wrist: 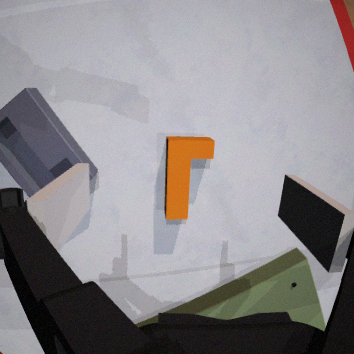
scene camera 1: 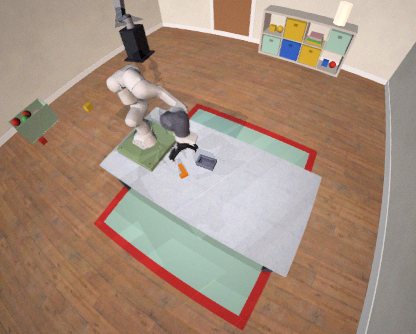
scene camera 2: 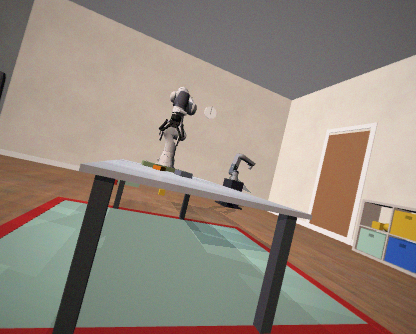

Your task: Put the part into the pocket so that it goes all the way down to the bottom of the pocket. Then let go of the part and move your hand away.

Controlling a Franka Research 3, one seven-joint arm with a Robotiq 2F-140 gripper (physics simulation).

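The orange L-shaped part [scene camera 1: 183,171] [scene camera 2: 159,168] [wrist: 177,175] lies flat on the table, outside the pocket and apart from it. The dark grey block with the pocket [scene camera 1: 203,166] [scene camera 2: 183,173] [wrist: 60,127] stands beside it, at the left in the wrist view and partly hidden there by a finger. My gripper [scene camera 1: 184,152] [scene camera 2: 169,141] [wrist: 187,190] is wide open and empty. It hangs above the part, with one finger to each side of it in the wrist view and a gap below the fingertips in the scene camera 2 view.
The green base plate [scene camera 1: 159,159] [scene camera 2: 146,163] [wrist: 280,285] under the arm is close to the part. The pale table [scene camera 1: 250,210] [scene camera 2: 240,198] extends beyond the pocket block. A shelf unit [scene camera 1: 308,18] and a second arm on a black stand [scene camera 1: 135,42] [scene camera 2: 233,184] are away from the table.
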